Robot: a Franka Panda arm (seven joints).
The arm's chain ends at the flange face. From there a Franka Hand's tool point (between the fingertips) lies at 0.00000 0.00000 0.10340 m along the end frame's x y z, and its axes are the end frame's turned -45 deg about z.
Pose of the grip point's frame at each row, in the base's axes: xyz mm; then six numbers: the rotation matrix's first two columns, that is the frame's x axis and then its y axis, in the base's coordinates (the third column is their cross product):
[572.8, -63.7, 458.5, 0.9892, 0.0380, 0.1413, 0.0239, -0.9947, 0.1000]
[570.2, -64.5, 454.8, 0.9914, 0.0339, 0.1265, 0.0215, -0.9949, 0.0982]
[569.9, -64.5, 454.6, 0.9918, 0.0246, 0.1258, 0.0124, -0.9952, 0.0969]
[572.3, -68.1, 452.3, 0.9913, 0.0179, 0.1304, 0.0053, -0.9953, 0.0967]
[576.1, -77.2, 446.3, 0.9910, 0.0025, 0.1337, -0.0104, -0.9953, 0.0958]
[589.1, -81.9, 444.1, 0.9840, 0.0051, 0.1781, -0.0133, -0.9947, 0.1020]
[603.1, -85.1, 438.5, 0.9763, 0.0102, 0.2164, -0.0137, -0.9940, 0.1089]
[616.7, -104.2, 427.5, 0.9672, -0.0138, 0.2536, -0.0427, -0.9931, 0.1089]
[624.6, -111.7, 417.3, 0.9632, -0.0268, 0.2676, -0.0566, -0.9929, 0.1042]
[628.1, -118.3, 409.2, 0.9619, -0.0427, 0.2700, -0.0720, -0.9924, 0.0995]
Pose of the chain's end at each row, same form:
[557.9, -53.8, 560.3, 0.7164, -0.6765, 0.1706, -0.6826, -0.7302, -0.0292]
[556.8, -54.7, 556.9, 0.7162, -0.6795, 0.1589, -0.6858, -0.7275, -0.0200]
[556.7, -54.7, 556.7, 0.7101, -0.6863, 0.1575, -0.6925, -0.7211, -0.0204]
[558.7, -58.3, 554.3, 0.7047, -0.6911, 0.1606, -0.6972, -0.7164, -0.0238]
[562.3, -67.2, 548.3, 0.6934, -0.7020, 0.1623, -0.7081, -0.7056, -0.0268]
[570.7, -71.3, 545.3, 0.6864, -0.6998, 0.1981, -0.7052, -0.7070, -0.0538]
[580.7, -73.8, 538.8, 0.6807, -0.6957, 0.2300, -0.7000, -0.7101, -0.0760]
[590.8, -92.2, 526.9, 0.6537, -0.7120, 0.2563, -0.7141, -0.6925, -0.1023]
[597.4, -99.8, 516.3, 0.6411, -0.7210, 0.2629, -0.7211, -0.6831, -0.1155]
[600.8, -106.4, 508.2, 0.6293, -0.7319, 0.2613, -0.7311, -0.6715, -0.1206]

